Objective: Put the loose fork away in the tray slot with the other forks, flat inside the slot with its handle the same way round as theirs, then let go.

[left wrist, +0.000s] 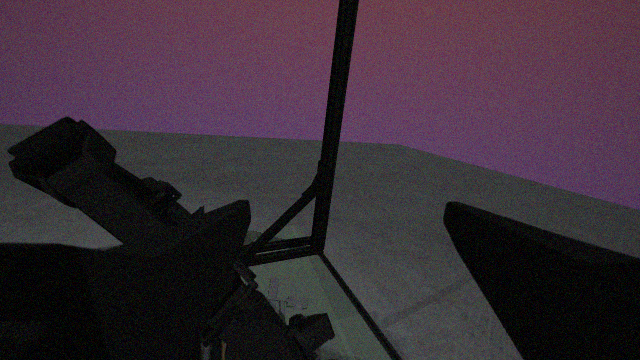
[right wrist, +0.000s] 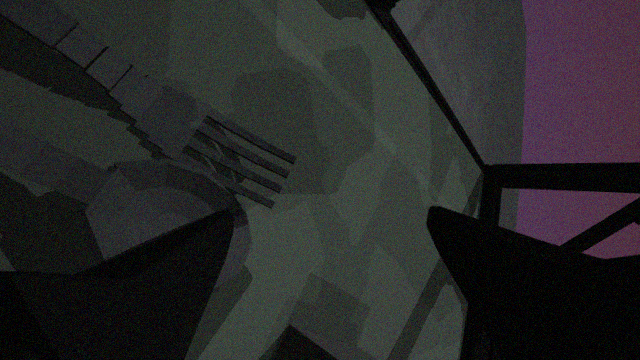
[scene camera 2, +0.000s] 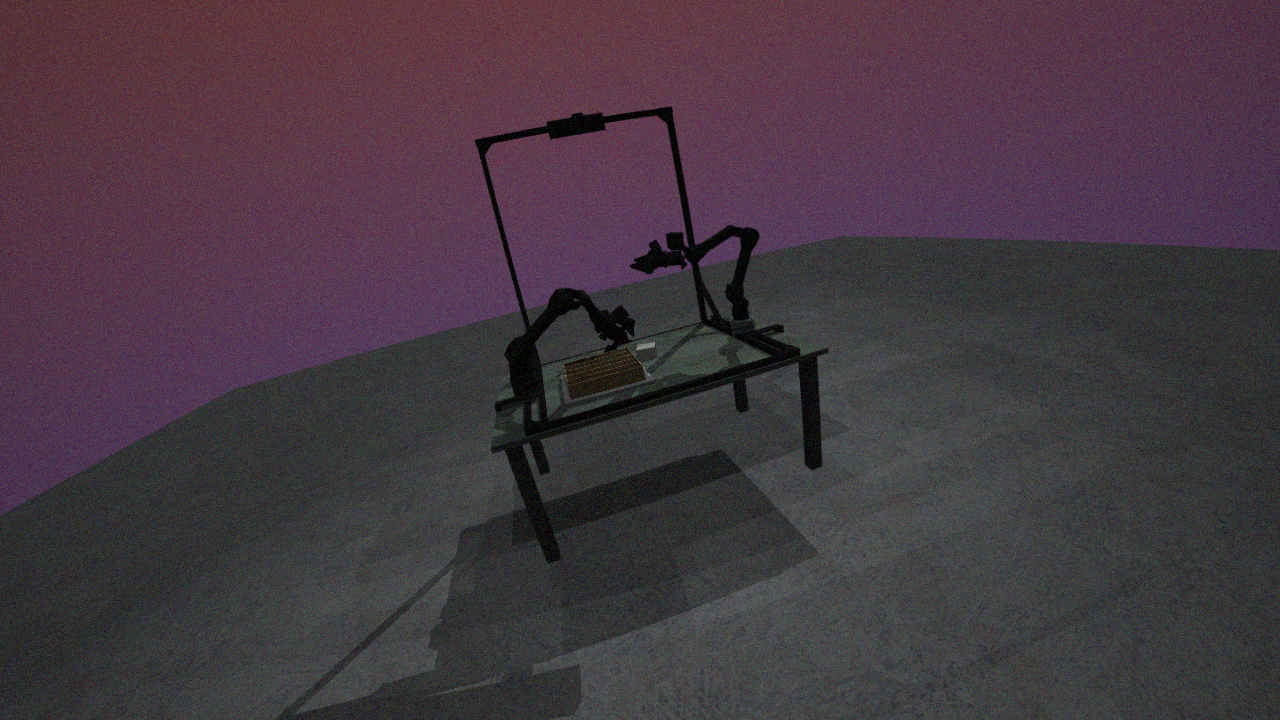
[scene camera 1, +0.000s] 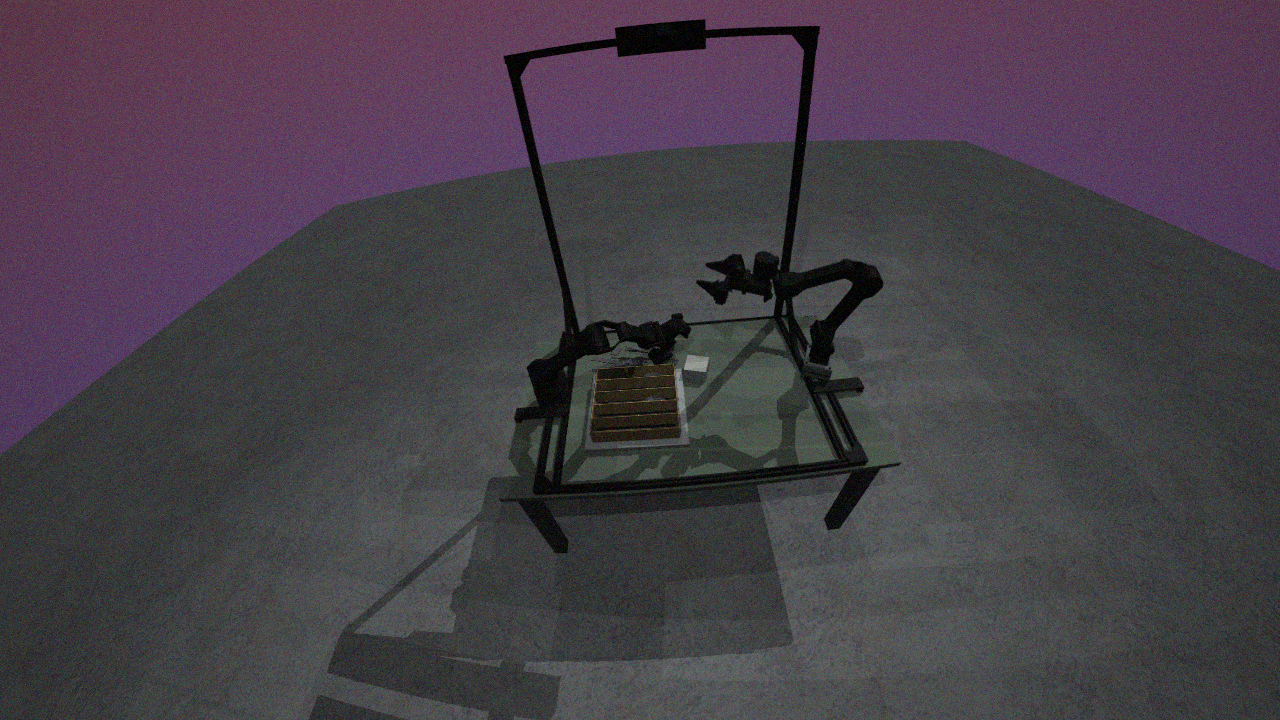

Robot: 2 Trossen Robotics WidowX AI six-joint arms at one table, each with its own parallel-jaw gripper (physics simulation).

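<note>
The loose grey fork (right wrist: 175, 117) lies on the table in the right wrist view, handle toward the upper left, tines toward the lower right. My right gripper (right wrist: 331, 217) (scene camera 1: 660, 354) (scene camera 2: 614, 345) is open and empty, low over the table behind the tray; the fork's tines show above and left of its fingertip gap. The wooden slotted tray (scene camera 1: 635, 434) (scene camera 2: 604, 385) stands at the left of the table. The forks in its slots cannot be made out. My left gripper (left wrist: 346, 210) (scene camera 1: 705, 274) (scene camera 2: 633, 265) is open and empty, high above the right side of the table.
A grey spoon (right wrist: 160, 200) lies close beside the fork, partly hidden by a right gripper finger. A white block (scene camera 1: 696, 364) (scene camera 2: 646, 350) stands just right of the tray's back corner. A dark block (scene camera 1: 681, 322) stands near the back edge. Frame posts (scene camera 1: 799, 161) rise behind the table.
</note>
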